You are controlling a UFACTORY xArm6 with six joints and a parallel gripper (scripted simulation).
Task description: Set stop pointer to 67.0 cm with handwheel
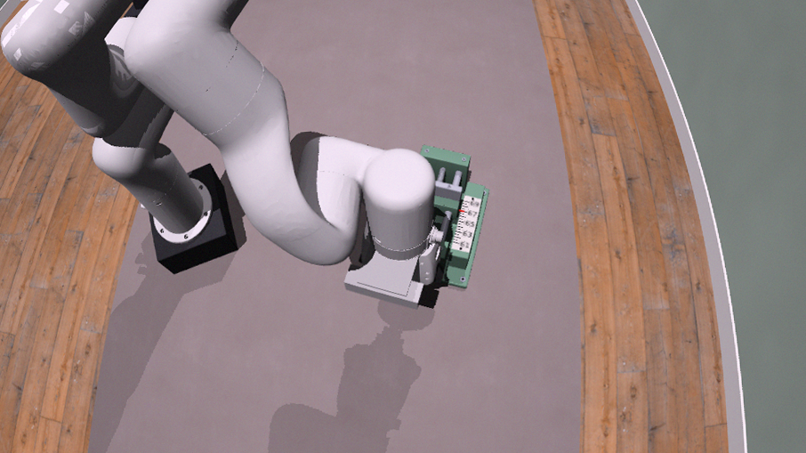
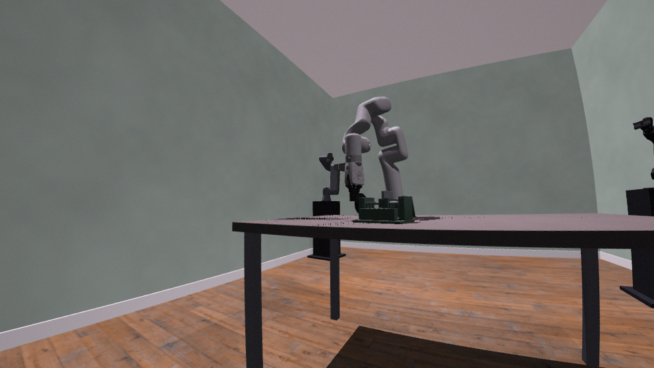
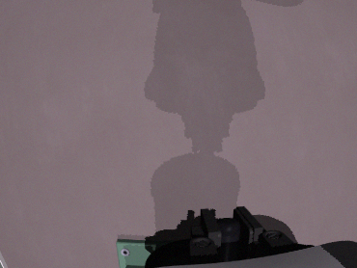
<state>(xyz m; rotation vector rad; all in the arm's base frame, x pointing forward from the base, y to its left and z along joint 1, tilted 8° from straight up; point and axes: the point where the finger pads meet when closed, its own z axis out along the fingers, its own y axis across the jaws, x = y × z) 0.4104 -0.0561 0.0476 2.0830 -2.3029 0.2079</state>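
Right now the stop block is 160 mm to the left of my hand, 40 mm ahead of it and 20 mm below it. From my hand the other things lie so: black handwheel 20 mm to the left, 10 mm below, 10 mm ahead.
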